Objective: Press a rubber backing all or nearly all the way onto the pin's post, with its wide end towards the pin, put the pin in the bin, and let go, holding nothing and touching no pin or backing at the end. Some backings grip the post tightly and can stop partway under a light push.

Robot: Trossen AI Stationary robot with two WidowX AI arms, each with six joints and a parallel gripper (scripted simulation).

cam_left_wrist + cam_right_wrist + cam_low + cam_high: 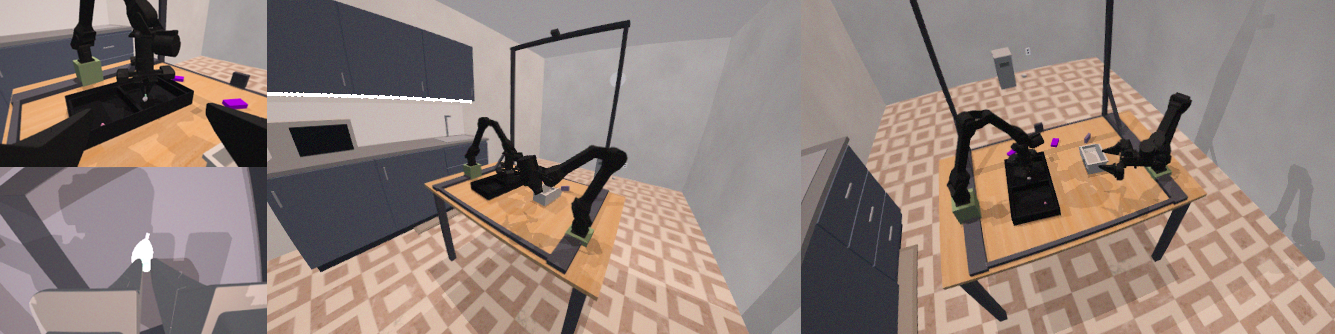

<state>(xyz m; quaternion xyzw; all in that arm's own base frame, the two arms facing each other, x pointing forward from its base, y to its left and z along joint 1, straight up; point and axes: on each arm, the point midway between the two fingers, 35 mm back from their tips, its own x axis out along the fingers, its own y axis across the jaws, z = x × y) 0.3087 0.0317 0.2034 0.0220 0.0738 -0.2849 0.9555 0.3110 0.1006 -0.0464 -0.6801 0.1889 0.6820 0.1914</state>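
The silver leaf-shaped pin lies 40 mm below my right hand and 10 mm to the right of it. Round my right hand: black two-compartment tray (70 mm ahead, 40 mm below); then grey bin (340 mm to the left, 30 mm behind, 20 mm below).
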